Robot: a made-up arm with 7 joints. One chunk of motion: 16 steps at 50 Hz.
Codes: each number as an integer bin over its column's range. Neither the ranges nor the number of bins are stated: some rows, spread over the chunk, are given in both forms.
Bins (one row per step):
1: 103 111 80 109 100 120 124
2: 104 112 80 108 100 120 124
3: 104 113 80 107 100 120 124
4: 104 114 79 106 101 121 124
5: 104 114 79 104 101 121 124
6: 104 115 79 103 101 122 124
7: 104 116 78 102 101 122 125
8: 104 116 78 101 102 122 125
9: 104 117 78 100 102 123 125
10: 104 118 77 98 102 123 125
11: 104 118 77 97 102 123 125
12: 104 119 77 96 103 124 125
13: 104 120 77 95 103 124 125
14: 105 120 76 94 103 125 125
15: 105 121 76 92 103 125 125
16: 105 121 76 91 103 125 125
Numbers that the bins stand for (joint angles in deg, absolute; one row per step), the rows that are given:
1: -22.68 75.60 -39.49 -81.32 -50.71 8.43 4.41
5: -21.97 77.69 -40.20 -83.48 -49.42 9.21 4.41
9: -21.97 79.78 -40.92 -85.20 -48.13 10.79 5.44
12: -21.97 81.17 -41.64 -86.93 -46.83 11.57 5.44
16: -21.27 82.56 -42.35 -89.09 -46.83 12.36 5.44
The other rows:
2: -21.97 76.29 -39.49 -81.75 -50.71 8.43 4.41
3: -21.97 76.99 -39.49 -82.18 -50.71 8.43 4.41
4: -21.97 77.69 -40.20 -82.62 -49.42 9.21 4.41
6: -21.97 78.38 -40.20 -83.91 -49.42 10.00 4.41
7: -21.97 79.08 -40.92 -84.34 -49.42 10.00 5.44
8: -21.97 79.08 -40.92 -84.77 -48.13 10.00 5.44
10: -21.97 80.47 -41.64 -86.07 -48.13 10.79 5.44
11: -21.97 80.47 -41.64 -86.50 -48.13 10.79 5.44
13: -21.97 81.87 -41.64 -87.36 -46.83 11.57 5.44
14: -21.27 81.87 -42.35 -87.79 -46.83 12.36 5.44
15: -21.27 82.56 -42.35 -88.66 -46.83 12.36 5.44

